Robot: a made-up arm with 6 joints.
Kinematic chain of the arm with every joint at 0, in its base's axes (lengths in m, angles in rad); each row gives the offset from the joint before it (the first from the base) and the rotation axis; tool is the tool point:
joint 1: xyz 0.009 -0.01 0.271 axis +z
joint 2: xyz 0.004 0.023 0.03 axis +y
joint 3: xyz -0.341 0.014 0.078 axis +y
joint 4: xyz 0.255 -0.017 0.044 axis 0.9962 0 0.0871
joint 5: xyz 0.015 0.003 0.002 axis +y
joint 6: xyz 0.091 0.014 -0.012 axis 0.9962 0 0.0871
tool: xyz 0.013 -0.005 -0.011
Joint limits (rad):
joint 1: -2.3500..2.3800
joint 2: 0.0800..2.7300
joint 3: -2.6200..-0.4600
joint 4: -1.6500..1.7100
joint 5: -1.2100..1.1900
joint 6: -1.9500..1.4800
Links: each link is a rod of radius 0.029 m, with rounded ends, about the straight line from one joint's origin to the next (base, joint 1, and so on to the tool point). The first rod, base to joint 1, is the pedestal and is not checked.
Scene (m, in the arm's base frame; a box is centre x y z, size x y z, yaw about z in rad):
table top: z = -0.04
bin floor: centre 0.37 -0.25 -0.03 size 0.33 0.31 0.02 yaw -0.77
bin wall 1: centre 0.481 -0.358 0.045 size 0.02 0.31 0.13 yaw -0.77
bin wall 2: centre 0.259 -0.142 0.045 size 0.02 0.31 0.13 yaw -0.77
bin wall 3: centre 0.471 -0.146 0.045 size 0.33 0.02 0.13 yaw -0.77
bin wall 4: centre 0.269 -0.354 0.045 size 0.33 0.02 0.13 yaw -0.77
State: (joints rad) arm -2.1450 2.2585 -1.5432 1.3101 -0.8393 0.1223
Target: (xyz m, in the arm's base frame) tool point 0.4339 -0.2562 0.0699
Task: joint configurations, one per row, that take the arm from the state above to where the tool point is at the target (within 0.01 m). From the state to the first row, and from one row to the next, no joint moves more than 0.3 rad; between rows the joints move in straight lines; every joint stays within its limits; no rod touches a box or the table.
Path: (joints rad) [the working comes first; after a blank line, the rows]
Joints at the target: -0.5369 2.5809 -1.2410 1.2595 -0.4859 0.1354
Straight joint move there: touches bin wall 4.

1: -1.8766 2.2580 -1.4658 1.3031 -0.7818 0.1231
2: -1.6082 2.2575 -1.3885 1.2962 -0.7243 0.1238
3: -1.3398 2.2570 -1.3111 1.2892 -0.6669 0.1246
4: -1.0715 2.2565 -1.2337 1.2822 -0.6094 0.1253
5: -0.8031 2.2560 -1.1563 1.2753 -0.5519 0.1261
6: -0.5347 2.2555 -1.0790 1.2683 -0.4944 0.1268
7: -0.5358 2.4182 -1.1600 1.2639 -0.4902 0.1311
8: -0.5369 2.5809 -1.2410 1.2595 -0.4859 0.1354

